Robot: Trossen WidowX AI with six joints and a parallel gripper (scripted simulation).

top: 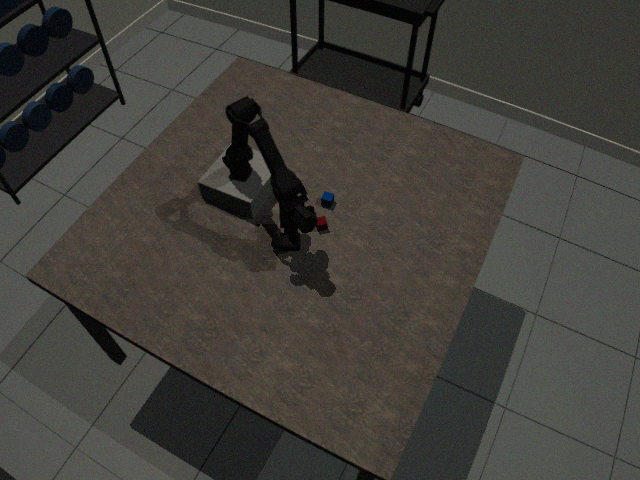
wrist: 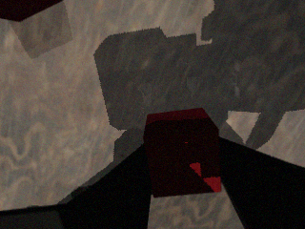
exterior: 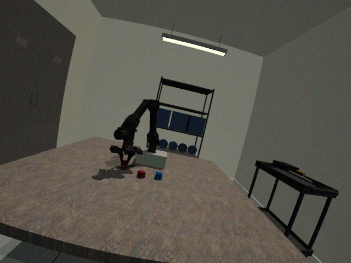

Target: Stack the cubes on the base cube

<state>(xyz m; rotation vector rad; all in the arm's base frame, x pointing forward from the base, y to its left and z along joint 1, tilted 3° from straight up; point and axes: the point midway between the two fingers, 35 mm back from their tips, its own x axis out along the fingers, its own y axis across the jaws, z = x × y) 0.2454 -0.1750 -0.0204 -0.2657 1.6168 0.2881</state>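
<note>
Right now my gripper tip is 5 cm short of the blue cube, 21 cm to the right of it and 2 cm above it.
</note>
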